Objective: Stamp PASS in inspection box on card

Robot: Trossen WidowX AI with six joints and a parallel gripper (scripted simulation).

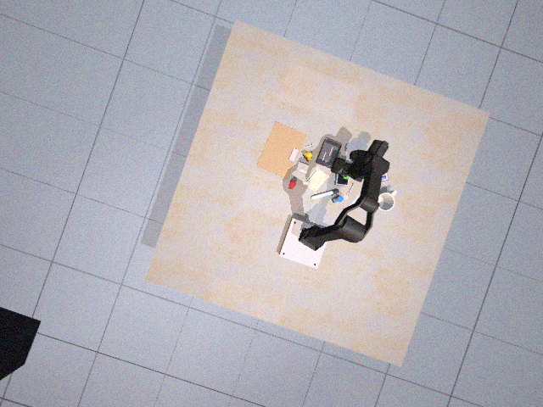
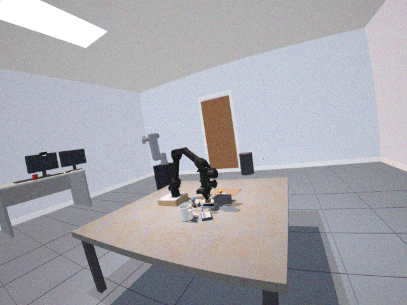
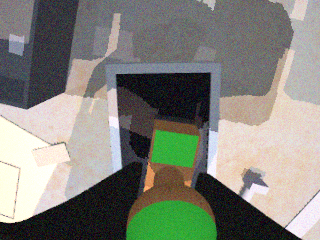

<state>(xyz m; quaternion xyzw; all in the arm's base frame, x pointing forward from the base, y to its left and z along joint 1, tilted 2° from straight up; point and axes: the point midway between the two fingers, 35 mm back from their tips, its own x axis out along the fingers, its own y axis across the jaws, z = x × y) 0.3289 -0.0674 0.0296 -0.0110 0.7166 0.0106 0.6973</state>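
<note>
Now: the ink pad 50 mm below my gripper tip. Also, from my gripper tip: blue-knobbed stamp (120 mm behind, 40 mm below, 10 mm to the right); then grey tray (100 mm to the left, 70 mm ahead, 50 mm below); then white marker (100 mm behind, 50 mm below, 30 mm to the left).
</note>
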